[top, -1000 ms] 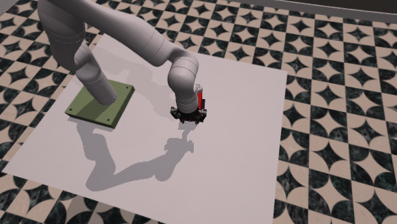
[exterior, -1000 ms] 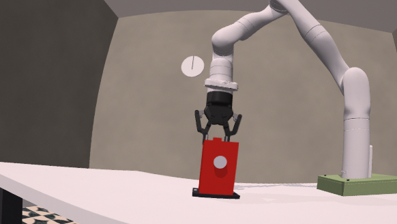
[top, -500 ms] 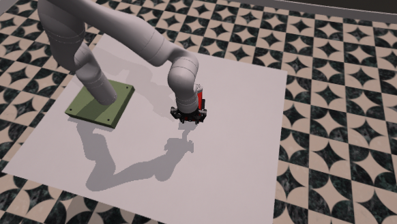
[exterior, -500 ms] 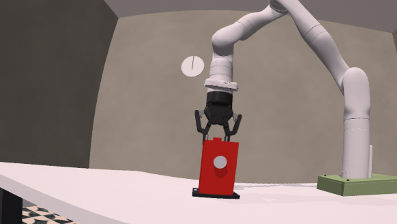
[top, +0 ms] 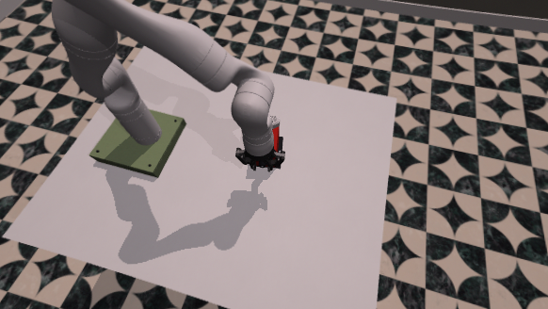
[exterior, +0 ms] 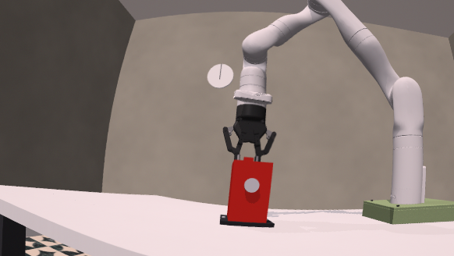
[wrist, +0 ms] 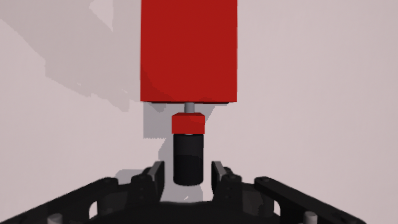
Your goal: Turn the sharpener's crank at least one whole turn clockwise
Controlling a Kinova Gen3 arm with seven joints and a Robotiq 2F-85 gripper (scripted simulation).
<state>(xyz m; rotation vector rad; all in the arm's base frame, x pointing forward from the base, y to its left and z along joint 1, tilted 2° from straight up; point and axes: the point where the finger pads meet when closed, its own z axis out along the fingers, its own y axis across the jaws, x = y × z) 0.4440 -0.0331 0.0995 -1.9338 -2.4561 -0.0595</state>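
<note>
My hand is 2 cm to the right of the black crank knob.
</note>
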